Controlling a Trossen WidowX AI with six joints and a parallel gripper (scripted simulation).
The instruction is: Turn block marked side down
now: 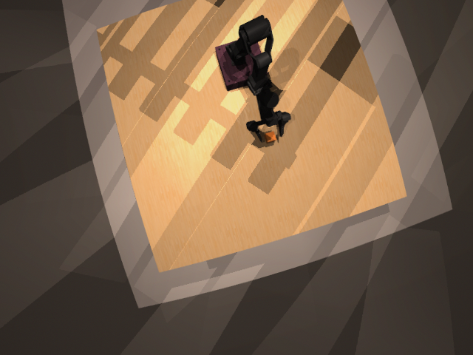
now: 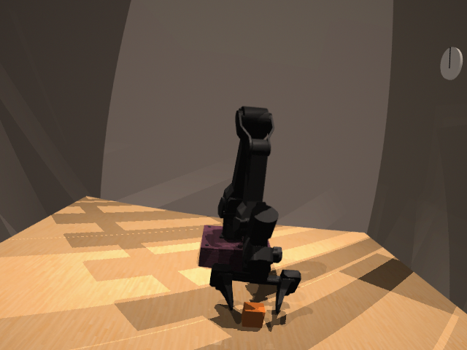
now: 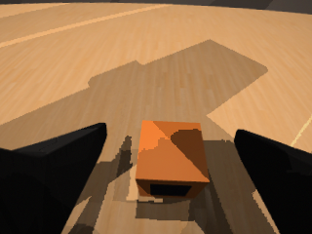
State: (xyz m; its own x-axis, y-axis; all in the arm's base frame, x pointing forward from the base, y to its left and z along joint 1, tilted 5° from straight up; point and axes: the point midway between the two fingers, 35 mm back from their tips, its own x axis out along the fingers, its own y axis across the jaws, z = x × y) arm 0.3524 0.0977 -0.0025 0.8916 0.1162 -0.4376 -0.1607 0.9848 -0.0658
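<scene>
Right now my gripper tip is 20 mm past the block and 20 mm above it.
</scene>
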